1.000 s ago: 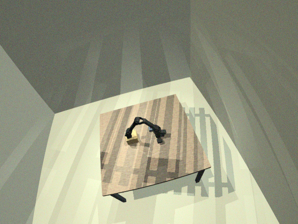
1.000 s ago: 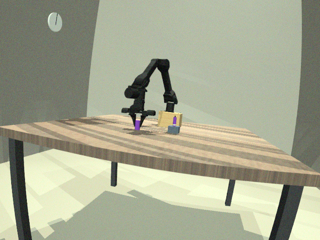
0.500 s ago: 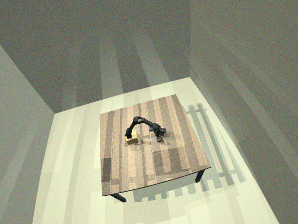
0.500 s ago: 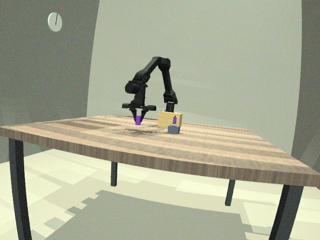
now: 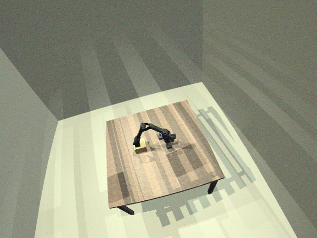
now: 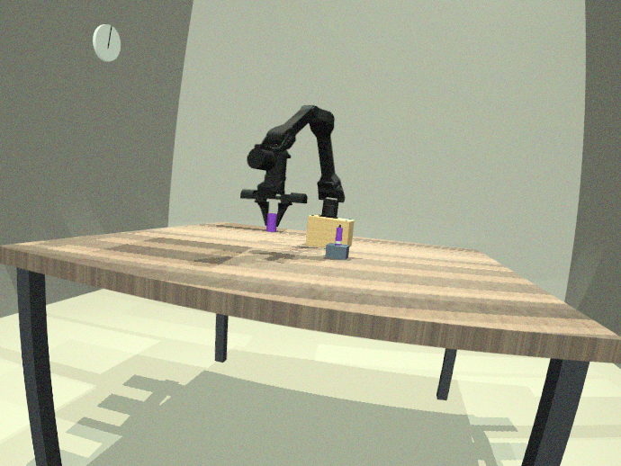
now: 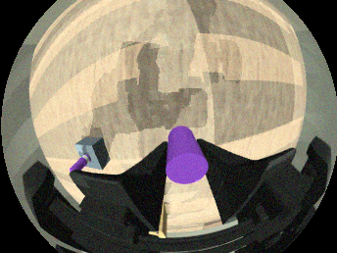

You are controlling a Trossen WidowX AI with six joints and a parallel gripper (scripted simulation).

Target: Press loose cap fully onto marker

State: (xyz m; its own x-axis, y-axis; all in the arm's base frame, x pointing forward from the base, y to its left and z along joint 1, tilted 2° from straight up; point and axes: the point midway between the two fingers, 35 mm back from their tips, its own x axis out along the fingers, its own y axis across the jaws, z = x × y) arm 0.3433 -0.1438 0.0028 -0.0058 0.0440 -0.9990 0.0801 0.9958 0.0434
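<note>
The purple marker is 3 cm behind my gripper tip and 20 cm to the left of it. Also, from my gripper tip: purple cap 1 cm above; then grey-blue holder block 3 cm behind, 20 cm to the left, 6 cm below.
</note>
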